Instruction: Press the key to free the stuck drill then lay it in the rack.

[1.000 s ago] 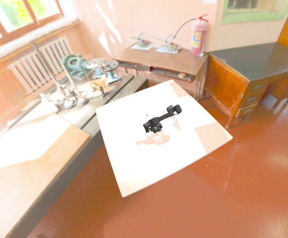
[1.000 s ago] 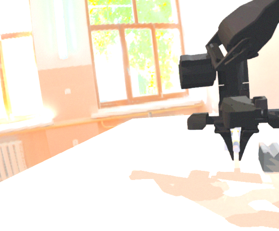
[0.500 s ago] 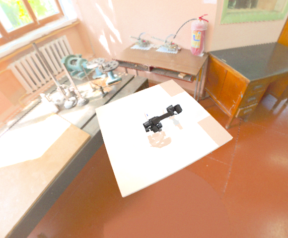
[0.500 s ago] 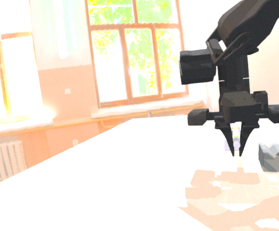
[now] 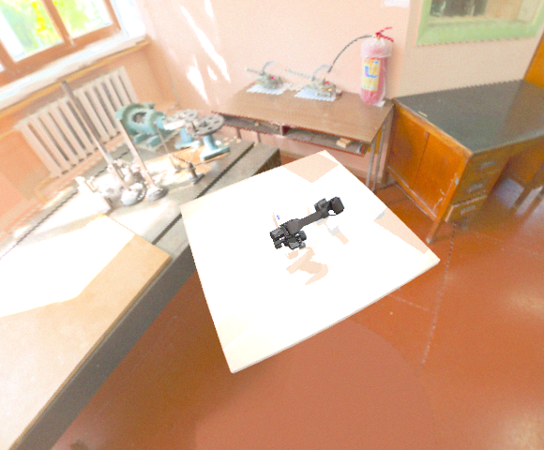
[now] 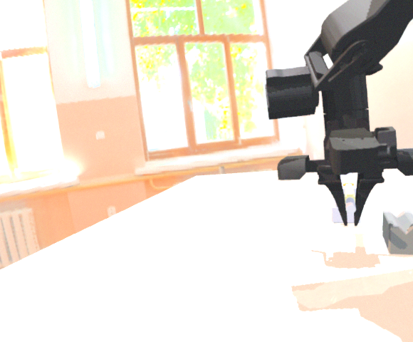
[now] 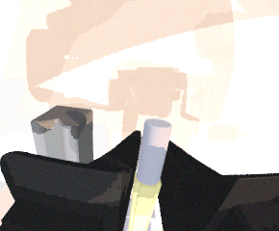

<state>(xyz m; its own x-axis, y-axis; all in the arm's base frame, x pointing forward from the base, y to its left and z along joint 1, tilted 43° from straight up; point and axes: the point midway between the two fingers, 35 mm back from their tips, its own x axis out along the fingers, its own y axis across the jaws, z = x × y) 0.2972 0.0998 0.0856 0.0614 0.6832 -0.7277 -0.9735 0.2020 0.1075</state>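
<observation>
The drill lies 1 cm behind my gripper tip, 4 cm to the right of it and 4 cm above it. The rest, counted from my gripper tip: holder block 4 cm behind, 20 cm to the right, 1 cm above; grey v-notched rack 8 cm behind, 2 cm to the right, 2 cm below.
</observation>
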